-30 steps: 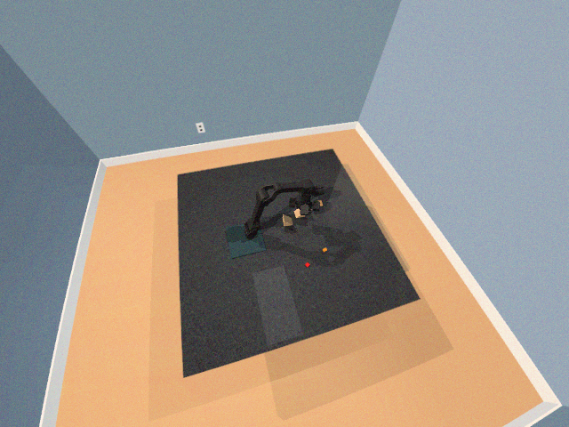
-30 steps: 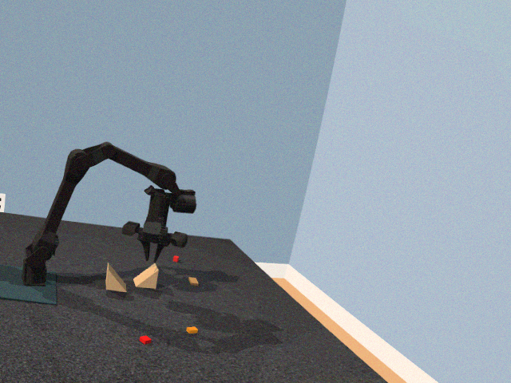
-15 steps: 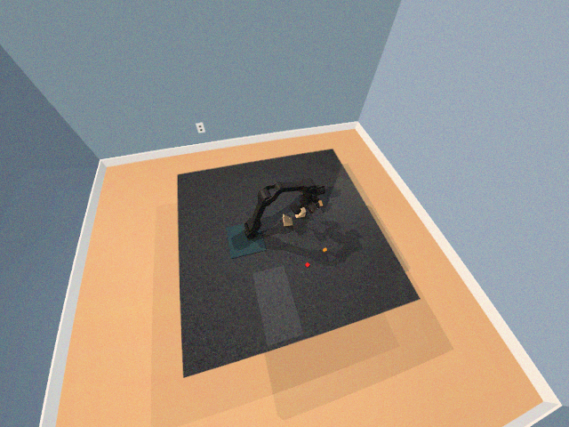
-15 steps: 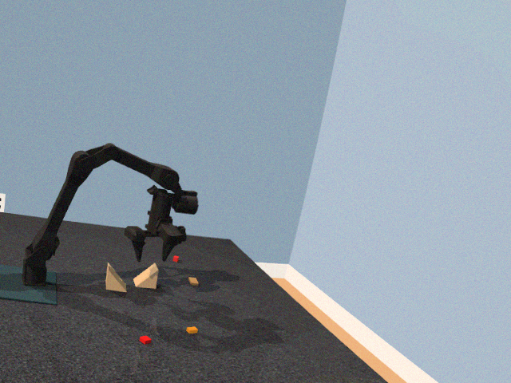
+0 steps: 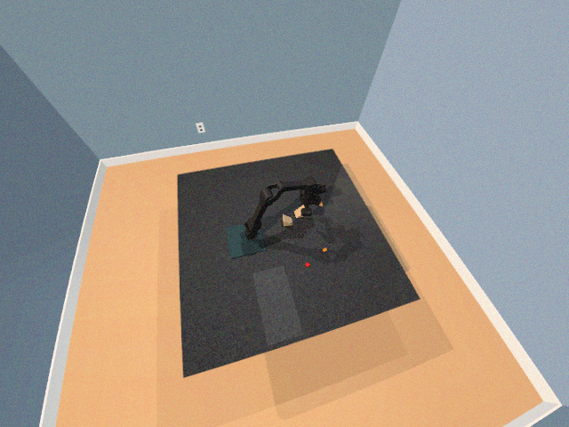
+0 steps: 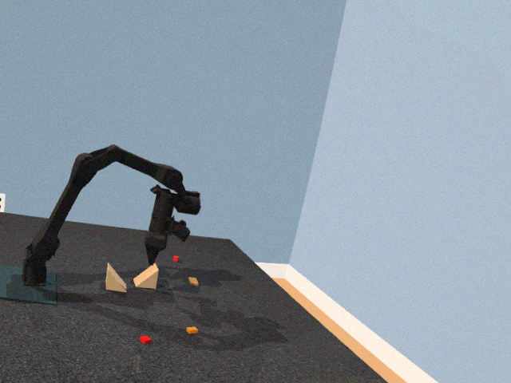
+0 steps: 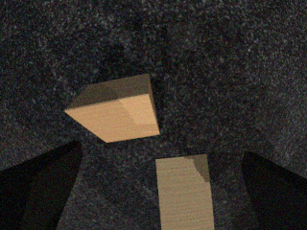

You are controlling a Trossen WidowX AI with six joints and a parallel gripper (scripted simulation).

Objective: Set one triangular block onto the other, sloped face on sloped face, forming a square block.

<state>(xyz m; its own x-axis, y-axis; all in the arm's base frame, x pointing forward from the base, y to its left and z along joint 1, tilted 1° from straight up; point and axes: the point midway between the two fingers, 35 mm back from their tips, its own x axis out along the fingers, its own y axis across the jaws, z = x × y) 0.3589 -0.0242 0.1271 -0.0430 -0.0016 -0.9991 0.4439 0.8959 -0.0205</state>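
My gripper tip is now 2 cm short of the triangular block, 3 cm to the right of it and 8 cm above it.
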